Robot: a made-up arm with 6 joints. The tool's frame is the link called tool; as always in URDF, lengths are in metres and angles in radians. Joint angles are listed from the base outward. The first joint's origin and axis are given. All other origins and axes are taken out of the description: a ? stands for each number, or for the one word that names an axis. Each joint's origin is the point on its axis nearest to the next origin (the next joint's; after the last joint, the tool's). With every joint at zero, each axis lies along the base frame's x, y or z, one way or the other. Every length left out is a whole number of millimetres.
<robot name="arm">
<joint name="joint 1" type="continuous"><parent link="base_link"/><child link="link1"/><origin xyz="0.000 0.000 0.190"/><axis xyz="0 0 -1"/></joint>
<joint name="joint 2" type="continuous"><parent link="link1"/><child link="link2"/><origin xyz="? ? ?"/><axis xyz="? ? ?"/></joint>
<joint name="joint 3" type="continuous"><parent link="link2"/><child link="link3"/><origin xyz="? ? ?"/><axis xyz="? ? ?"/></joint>
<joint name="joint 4" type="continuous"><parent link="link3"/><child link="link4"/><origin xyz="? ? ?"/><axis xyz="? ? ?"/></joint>
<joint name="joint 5" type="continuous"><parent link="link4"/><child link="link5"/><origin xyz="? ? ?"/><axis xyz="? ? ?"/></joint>
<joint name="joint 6" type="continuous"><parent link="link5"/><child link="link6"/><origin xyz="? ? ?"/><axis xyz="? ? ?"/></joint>
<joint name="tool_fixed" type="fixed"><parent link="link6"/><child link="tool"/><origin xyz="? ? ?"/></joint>
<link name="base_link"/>
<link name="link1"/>
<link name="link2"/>
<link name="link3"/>
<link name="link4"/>
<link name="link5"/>
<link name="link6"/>
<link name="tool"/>
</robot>
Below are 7 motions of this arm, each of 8 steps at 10 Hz.
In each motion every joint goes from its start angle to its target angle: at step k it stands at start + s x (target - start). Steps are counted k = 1, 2, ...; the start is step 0. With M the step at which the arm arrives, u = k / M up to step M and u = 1 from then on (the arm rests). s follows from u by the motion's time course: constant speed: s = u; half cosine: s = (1 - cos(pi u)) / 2; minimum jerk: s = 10 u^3 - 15 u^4 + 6 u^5.
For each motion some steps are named. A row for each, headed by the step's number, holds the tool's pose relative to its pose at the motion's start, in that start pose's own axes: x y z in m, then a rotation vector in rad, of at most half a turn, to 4 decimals.
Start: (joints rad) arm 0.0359 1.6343 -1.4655 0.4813 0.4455 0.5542
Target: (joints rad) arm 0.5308 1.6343 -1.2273 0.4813 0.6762 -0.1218
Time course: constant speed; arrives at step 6
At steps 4, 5, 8:
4: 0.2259 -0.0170 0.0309 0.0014 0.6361 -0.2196
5: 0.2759 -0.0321 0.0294 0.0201 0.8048 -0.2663
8: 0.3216 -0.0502 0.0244 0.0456 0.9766 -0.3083

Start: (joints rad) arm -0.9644 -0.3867 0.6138 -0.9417 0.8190 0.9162
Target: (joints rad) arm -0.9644 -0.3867 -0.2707 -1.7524 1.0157 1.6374
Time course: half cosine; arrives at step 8
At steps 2, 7, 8:
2: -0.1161 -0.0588 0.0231 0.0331 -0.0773 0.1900
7: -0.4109 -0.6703 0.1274 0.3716 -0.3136 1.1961
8: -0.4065 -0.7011 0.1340 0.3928 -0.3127 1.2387

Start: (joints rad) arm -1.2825 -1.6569 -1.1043 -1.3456 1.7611 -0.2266
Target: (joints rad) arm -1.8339 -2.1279 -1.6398 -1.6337 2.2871 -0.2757
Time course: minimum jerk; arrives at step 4
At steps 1, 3, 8:
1: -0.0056 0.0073 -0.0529 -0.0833 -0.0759 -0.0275
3: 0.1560 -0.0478 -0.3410 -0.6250 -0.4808 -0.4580
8: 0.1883 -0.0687 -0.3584 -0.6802 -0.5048 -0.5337

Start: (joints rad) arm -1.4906 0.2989 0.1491 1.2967 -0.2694 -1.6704
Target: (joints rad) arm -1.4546 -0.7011 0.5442 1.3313 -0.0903 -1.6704
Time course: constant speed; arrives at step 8
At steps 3, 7, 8:
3: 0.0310 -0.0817 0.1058 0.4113 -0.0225 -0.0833
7: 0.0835 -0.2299 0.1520 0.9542 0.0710 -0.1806
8: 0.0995 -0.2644 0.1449 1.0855 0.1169 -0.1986

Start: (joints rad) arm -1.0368 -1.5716 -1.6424 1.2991 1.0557 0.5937
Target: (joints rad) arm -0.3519 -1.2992 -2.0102 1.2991 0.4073 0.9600
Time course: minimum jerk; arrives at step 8
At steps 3, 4, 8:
3: -0.1062 -0.0394 0.1204 0.2920 -0.2069 0.0212
4: -0.2032 -0.1014 0.1985 0.5347 -0.3316 0.0385
8: -0.3999 -0.3141 0.2924 1.0581 -0.4455 0.0617

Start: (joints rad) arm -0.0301 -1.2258 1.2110 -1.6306 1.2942 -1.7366
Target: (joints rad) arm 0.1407 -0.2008 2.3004 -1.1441 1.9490 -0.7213
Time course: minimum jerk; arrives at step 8
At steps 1, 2, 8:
1: -0.0133 0.0018 0.0140 0.0223 -0.0206 0.0117
2: -0.0869 0.0024 0.0890 0.1479 -0.1308 0.0696
8: -0.6511 -0.6088 0.3707 1.6050 -0.8354 0.1880

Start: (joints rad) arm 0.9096 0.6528 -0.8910 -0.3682 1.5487 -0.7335
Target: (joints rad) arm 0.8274 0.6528 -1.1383 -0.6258 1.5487 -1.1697
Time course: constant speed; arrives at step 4
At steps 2, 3, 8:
2: 0.0074 0.0061 -0.1058 -0.1432 0.0868 0.0151
3: 0.0194 0.0039 -0.1617 -0.2203 0.1339 0.0056
8: 0.0369 -0.0027 -0.2186 -0.2991 0.1831 -0.0160

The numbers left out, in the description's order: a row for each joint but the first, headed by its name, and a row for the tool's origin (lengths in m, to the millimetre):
joint 2: xyz -0.260 0.060 0.000, axis -1 0 0
joint 3: xyz 0.000 -0.060 0.070, axis 0 0 -1
joint 4: xyz -0.010 0.030 0.000, axis 0 -1 0
joint 5: xyz -0.090 0.000 -0.300, axis -1 0 0
joint 6: xyz 0.000 0.360 -0.050, axis 0 -1 0
tool: xyz -0.020 0.000 0.120

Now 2 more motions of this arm.
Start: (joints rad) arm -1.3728 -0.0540 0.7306 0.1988 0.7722 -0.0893
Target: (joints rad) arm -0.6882 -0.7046 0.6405 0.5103 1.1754 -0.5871
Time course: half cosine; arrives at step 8
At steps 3, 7, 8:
3: 0.0554 0.0601 0.0594 0.0215 0.3223 -0.1367
7: 0.2555 0.1292 0.1357 0.1803 1.0069 -0.4575
8: 0.2692 0.1298 0.1372 0.1948 1.0467 -0.4769

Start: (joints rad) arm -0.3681 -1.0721 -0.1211 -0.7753 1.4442 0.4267
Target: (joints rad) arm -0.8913 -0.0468 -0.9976 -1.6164 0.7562 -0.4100
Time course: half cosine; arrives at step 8
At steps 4, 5, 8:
4: -0.4549 -0.3799 -0.0328 -0.2691 0.6282 0.7946
5: -0.5217 -0.5825 -0.0012 -0.5106 0.9447 1.0363
8: -0.5010 -0.8674 0.0942 -1.0925 1.4860 1.2399

